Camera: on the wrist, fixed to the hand. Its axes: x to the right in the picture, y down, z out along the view.
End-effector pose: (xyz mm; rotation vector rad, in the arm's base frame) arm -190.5 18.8 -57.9 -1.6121 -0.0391 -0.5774
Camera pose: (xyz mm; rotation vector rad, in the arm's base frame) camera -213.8 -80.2 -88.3 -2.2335 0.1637 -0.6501
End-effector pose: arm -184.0 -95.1 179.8 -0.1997 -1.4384 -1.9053
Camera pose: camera -132.4 -187.2 168.6 -0.4743 -0.7699 -2.3201
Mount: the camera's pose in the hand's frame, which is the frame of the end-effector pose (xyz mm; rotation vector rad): -1.4 33.7 -100.7 -0.6463 0.0144 -0.0132
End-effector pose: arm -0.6 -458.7 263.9 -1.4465 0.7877 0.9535
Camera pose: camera -19.8 -562.2 249.5 -2.0068 0.4915 1.2558
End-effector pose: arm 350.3 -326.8 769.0 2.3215 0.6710 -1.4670
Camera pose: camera 444.3 -305.7 813.6 1.8240 0.9896 -1.0286
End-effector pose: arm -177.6 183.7 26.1 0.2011 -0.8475 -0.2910
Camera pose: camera -96.1 221.9 -30.3 -0.3935 -0.7001 -0.5583
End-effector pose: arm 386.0 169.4 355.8 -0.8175 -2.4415 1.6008
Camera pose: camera 437.3 261.2 370.6 0.8391 2.8809 -0.7496
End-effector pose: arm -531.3 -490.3 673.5 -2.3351 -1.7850 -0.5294
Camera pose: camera -517.8 -534.3 769.2 2.1543 1.4579 1.0303
